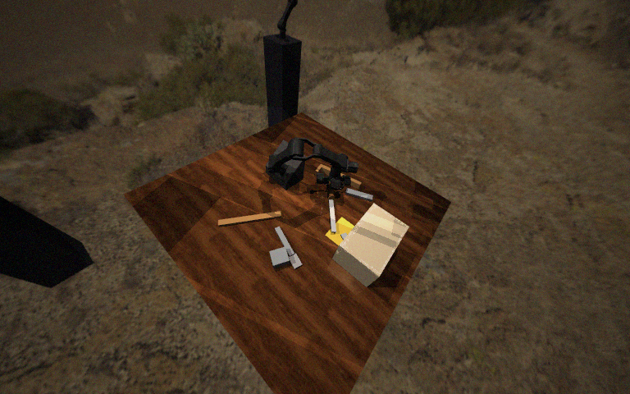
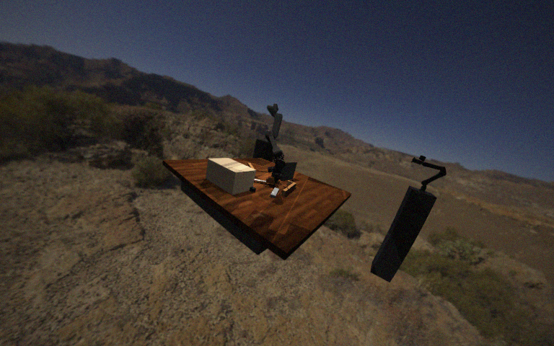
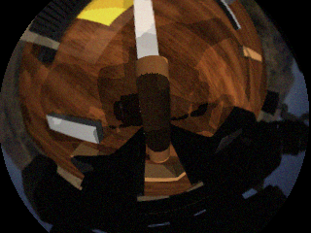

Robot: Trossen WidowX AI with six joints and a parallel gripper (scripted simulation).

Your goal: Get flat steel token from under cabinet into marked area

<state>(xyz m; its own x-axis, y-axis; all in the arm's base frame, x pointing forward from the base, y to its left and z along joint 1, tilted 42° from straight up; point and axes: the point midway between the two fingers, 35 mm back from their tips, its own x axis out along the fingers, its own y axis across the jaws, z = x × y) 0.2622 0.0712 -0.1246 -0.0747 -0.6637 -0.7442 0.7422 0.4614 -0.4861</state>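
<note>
Right now the grey bar is 14 cm ahead of my gripper tip, 11 cm to the left of it and 2 cm below it. From my gripper tip the other things lie so: steel token (24 cm ahead, 18 cm to the right, 2 cm below); wooden stick (17 cm behind, 44 cm to the right, 2 cm below); grey scraper (9 cm ahead, 42 cm to the right, 2 cm below).
</note>
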